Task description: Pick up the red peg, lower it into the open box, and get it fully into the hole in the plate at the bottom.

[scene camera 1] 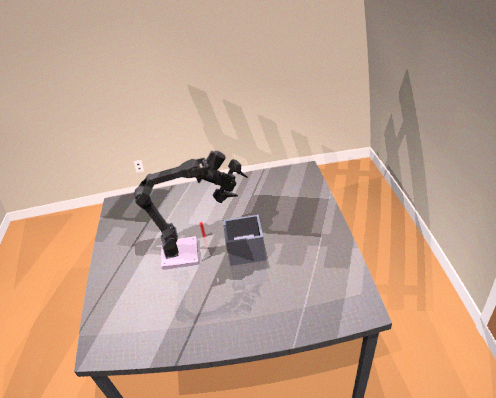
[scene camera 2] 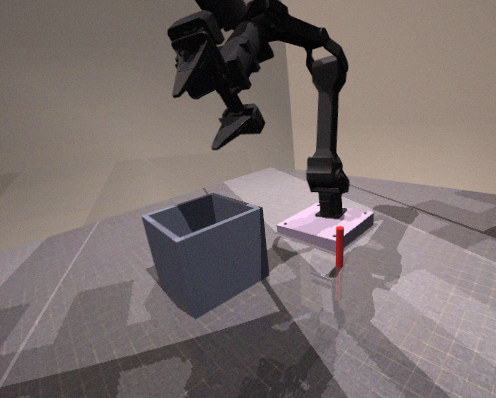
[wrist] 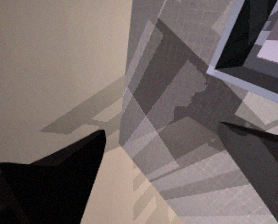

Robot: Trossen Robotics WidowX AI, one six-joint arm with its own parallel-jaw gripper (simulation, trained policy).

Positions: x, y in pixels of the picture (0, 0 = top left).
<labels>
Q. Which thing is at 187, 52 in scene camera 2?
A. The gripper.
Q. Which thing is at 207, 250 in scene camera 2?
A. A blue-grey box.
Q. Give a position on a blue-grey box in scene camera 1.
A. At 248, 250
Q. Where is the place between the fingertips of the gripper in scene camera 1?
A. At 242, 186
</labels>
